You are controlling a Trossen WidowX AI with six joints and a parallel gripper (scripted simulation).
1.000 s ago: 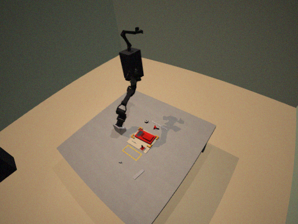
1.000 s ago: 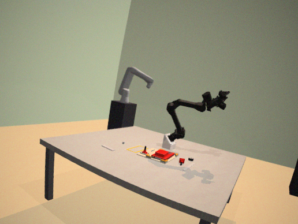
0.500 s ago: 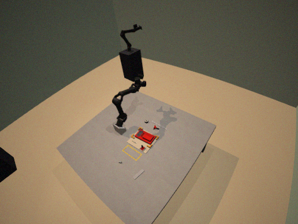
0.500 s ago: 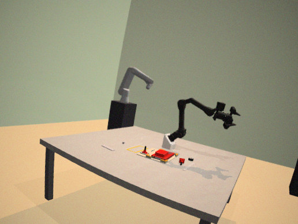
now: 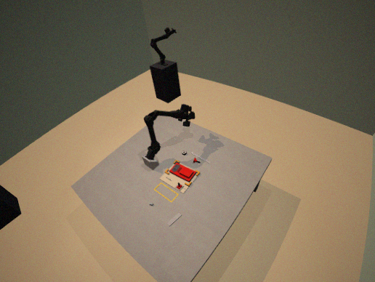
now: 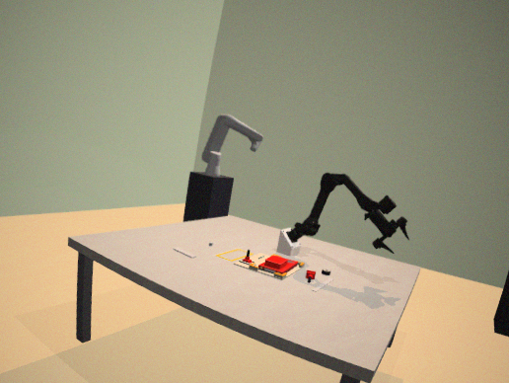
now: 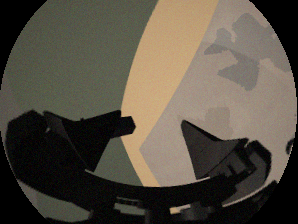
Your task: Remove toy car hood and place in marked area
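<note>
The hood lies 330 mm ahead of my gripper tip, 440 mm to the right of it and 140 mm below it. From my gripper tip the other things lie so: black wheel 150 mm ahead, 280 mm to the right, 170 mm below.
</note>
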